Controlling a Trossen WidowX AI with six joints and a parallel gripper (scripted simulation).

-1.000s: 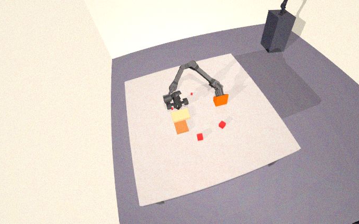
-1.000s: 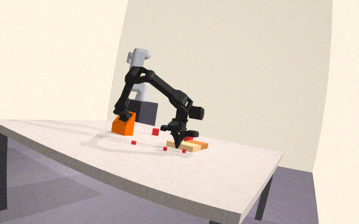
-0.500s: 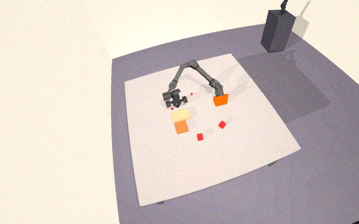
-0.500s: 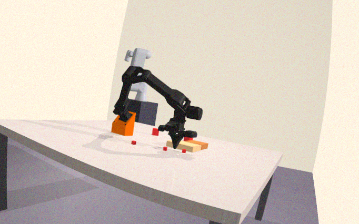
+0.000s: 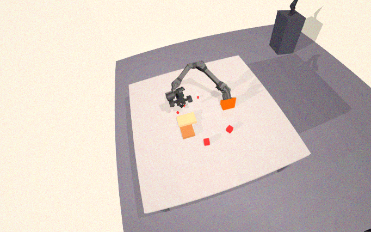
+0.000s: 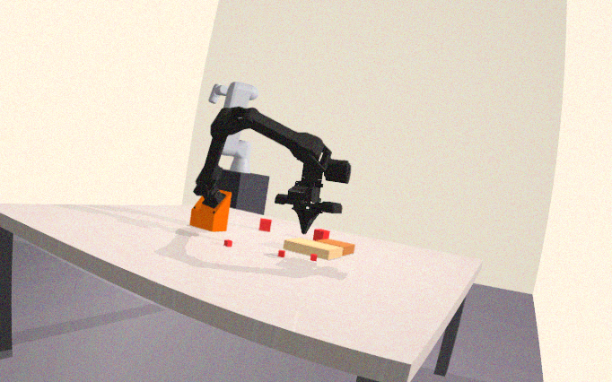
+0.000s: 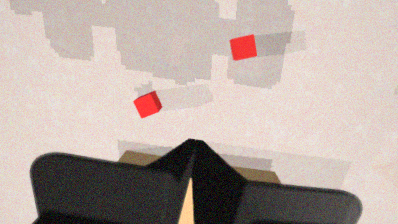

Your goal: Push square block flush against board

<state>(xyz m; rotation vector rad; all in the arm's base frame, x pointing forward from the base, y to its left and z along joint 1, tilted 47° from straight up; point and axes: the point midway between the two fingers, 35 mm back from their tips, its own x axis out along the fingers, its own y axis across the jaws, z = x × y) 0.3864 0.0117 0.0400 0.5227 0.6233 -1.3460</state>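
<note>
My gripper tip is 10 cm to the right of the cream board, 5 cm above it and 2 cm past it. From my gripper tip the other things lie so: orange square block 21 cm to the left, 5 cm below, 1 cm behind.
</note>
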